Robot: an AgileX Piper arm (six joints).
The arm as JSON. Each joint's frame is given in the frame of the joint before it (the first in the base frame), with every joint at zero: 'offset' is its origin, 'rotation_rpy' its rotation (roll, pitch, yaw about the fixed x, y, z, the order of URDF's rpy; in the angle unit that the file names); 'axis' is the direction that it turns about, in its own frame. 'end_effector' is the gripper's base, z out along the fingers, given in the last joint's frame.
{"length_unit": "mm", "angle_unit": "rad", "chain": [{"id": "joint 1", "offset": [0.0, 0.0, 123.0], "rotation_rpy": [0.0, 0.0, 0.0], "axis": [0.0, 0.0, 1.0]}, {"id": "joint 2", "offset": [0.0, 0.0, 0.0], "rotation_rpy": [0.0, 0.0, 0.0], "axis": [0.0, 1.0, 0.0]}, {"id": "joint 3", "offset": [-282.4, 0.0, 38.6], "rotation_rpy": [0.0, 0.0, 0.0], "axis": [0.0, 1.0, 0.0]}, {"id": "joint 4", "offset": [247.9, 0.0, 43.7], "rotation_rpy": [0.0, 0.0, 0.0], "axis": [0.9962, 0.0, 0.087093]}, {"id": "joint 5", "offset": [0.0, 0.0, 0.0], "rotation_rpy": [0.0, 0.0, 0.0], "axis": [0.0, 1.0, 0.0]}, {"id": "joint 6", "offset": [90.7, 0.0, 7.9], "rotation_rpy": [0.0, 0.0, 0.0], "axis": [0.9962, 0.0, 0.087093]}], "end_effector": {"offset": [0.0, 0.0, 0.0], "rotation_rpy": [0.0, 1.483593, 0.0]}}
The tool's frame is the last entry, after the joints.
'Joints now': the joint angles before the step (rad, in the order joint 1, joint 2, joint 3, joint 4, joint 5, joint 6). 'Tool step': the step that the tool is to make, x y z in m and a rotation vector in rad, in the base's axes. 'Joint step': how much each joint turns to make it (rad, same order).
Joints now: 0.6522 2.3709 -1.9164 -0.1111 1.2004 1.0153
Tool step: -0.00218 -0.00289 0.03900 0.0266 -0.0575 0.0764
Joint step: 0.0000 -0.0828 0.0000 -0.0109 0.0129 -0.0749
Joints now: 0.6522 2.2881 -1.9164 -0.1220 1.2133 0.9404
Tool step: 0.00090 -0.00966 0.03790 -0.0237 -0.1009 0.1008
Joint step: -0.0047 -0.0793 -0.0001 -0.0718 0.0000 -0.0896
